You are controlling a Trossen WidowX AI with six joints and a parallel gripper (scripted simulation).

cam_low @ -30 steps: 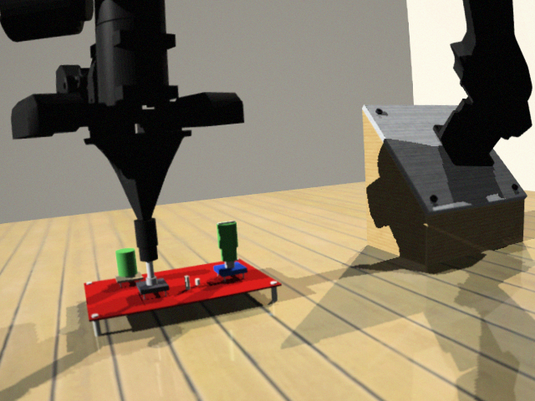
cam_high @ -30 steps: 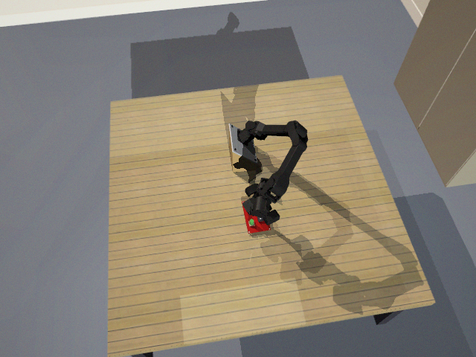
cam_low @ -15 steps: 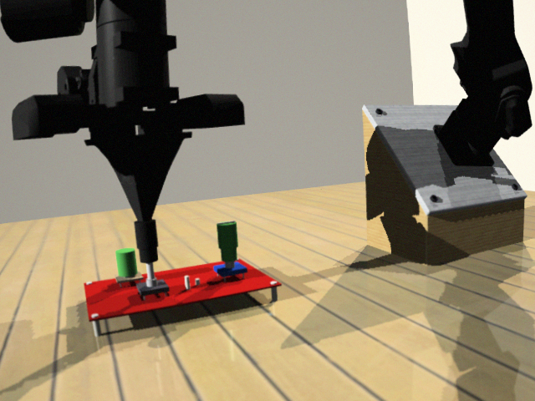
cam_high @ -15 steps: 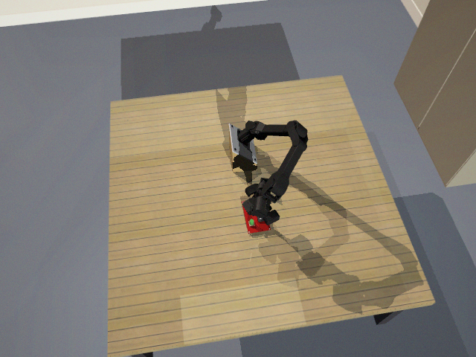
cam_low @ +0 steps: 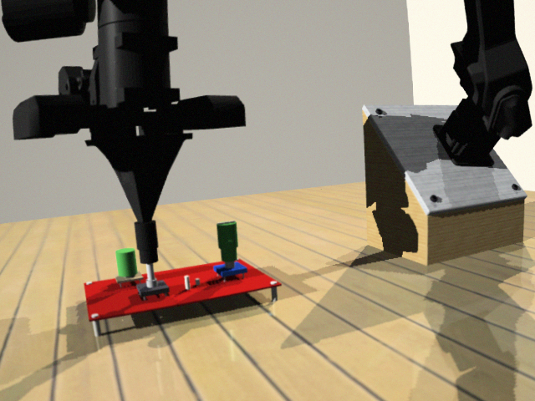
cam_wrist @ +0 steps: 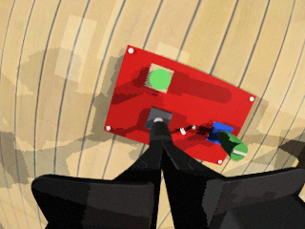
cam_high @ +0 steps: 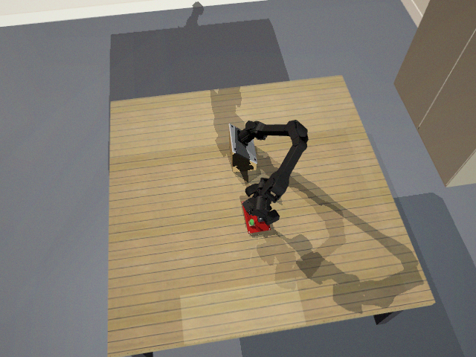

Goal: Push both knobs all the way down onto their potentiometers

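Now: gripper tip 20 mm above the black knob. The rest, counted from my gripper tip: green knob (70 mm behind, 20 mm to the right, 30 mm below).
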